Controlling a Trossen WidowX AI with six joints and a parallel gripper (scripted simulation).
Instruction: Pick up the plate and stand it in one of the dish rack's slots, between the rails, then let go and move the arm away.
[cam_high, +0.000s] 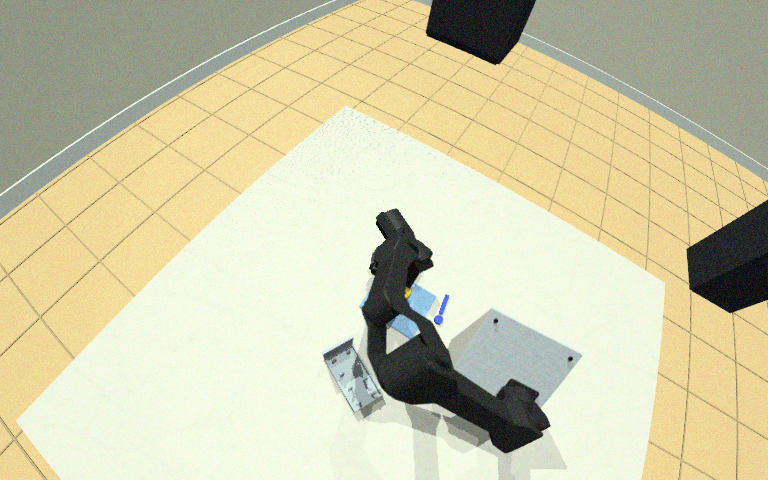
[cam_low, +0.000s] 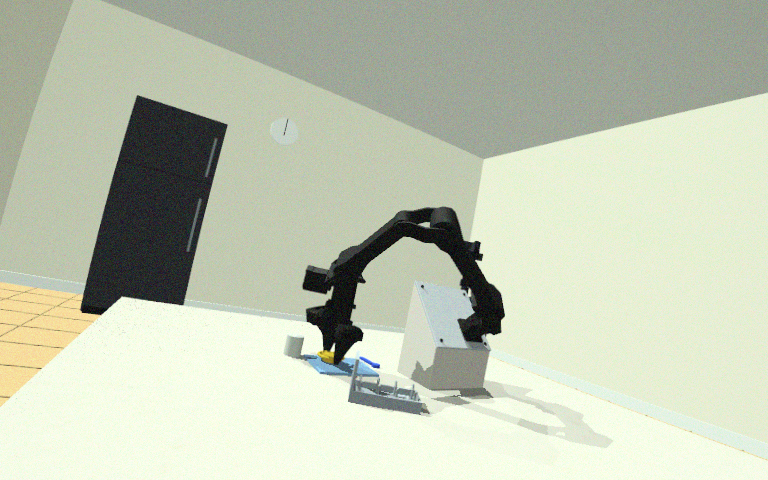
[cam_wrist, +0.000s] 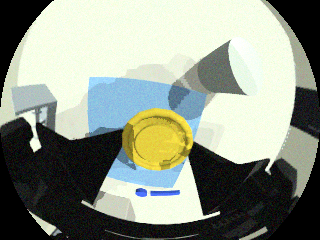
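Now: the light blue mat 2 cm to the left of my gripper tip, 2 cm behind it and 1 cm below it. Round my gripper tip: white cup: 8 cm ahead, 5 cm to the right, 2 cm above; yellow plate: 1 cm above; blue spoon: 12 cm behind, 1 cm to the right.
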